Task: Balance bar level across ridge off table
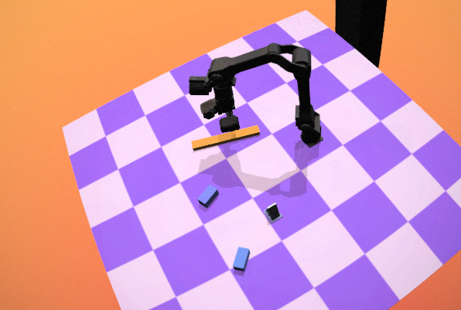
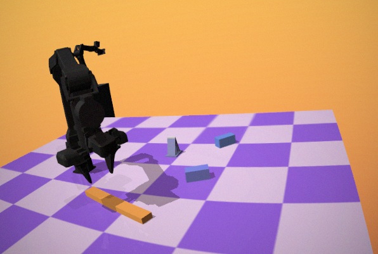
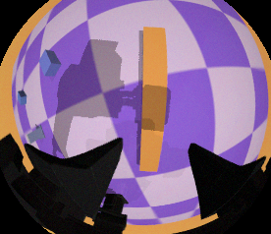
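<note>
Right now the orange bar is 70 mm below my gripper tip, 30 mm ahead of it and 10 mm to the right of it.
</note>
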